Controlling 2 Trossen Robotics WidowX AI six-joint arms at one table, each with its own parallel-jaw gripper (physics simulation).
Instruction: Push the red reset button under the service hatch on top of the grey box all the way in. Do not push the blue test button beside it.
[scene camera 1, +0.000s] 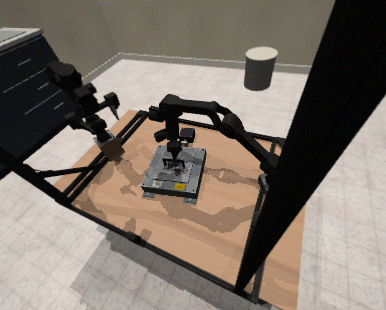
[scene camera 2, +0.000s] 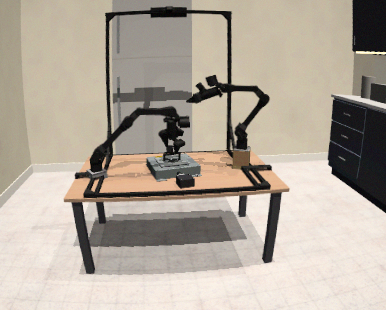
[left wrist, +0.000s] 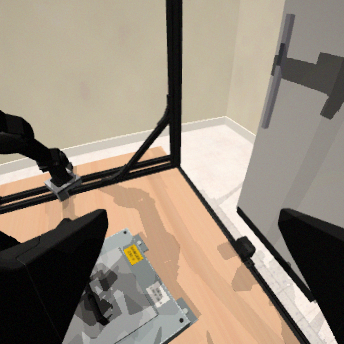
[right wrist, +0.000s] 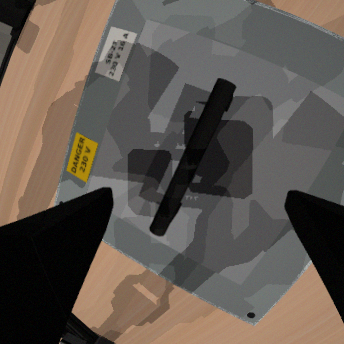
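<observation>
The grey box (scene camera 1: 196, 172) (scene camera 2: 165, 171) (left wrist: 146, 272) (right wrist: 300, 47) sits on the table. Its service hatch (right wrist: 125, 120) lies flat on top, with a black bar handle (scene camera 2: 172, 156) (left wrist: 97, 305) (right wrist: 192, 157) across it. Neither the red reset button nor the blue test button shows in any view. My right gripper (scene camera 1: 174, 154) (scene camera 2: 172, 149) (right wrist: 200, 197) is open and empty, pointing down just above the handle, which lies between its fingers in the right wrist view. My left gripper (scene camera 1: 97, 117) (scene camera 2: 190, 101) (left wrist: 193, 217) is open and empty, high up and away from the box, angled toward it.
A small black block (scene camera 1: 187, 134) (scene camera 2: 185, 180) is beside the box. A brown block (scene camera 1: 112, 149) (scene camera 2: 241, 158) is under the left arm's base. Black frame bars (scene camera 2: 175, 193) (left wrist: 215, 217) run around the table (scene camera 2: 130, 185), with uprights rising from them.
</observation>
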